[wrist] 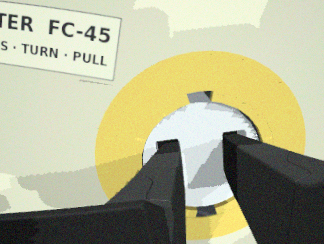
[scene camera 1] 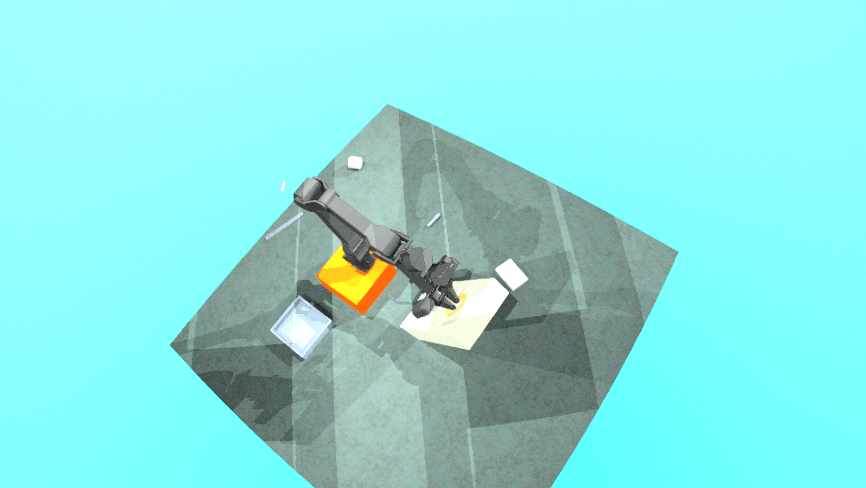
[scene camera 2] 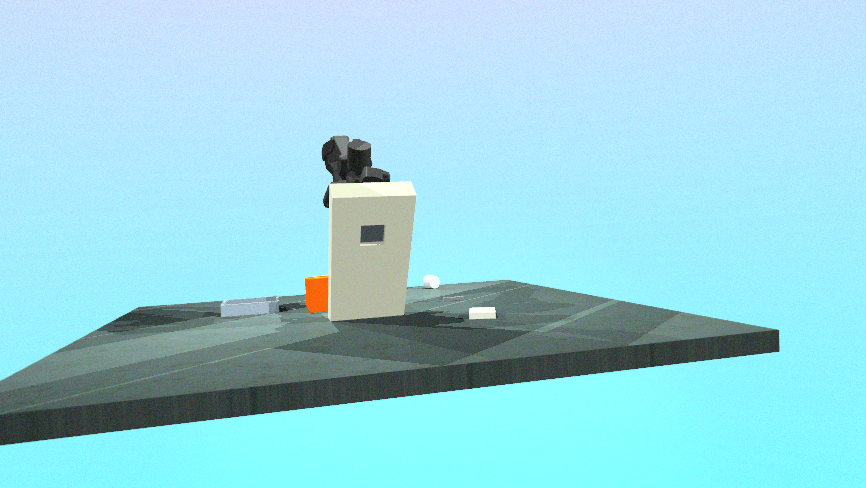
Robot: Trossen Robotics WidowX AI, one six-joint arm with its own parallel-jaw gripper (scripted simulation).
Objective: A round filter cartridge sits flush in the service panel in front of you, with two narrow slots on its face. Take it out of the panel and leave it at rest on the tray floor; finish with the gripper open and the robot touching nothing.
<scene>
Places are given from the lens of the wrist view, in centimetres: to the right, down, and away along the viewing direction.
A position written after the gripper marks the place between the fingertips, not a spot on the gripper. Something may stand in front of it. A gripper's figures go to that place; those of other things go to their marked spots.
gripper [wrist: 197, 145]: 1, 1, 10
filter cartridge [wrist: 199, 125]: 1, 0, 9
service panel [wrist: 88, 88]: -2, -1, 8
</scene>
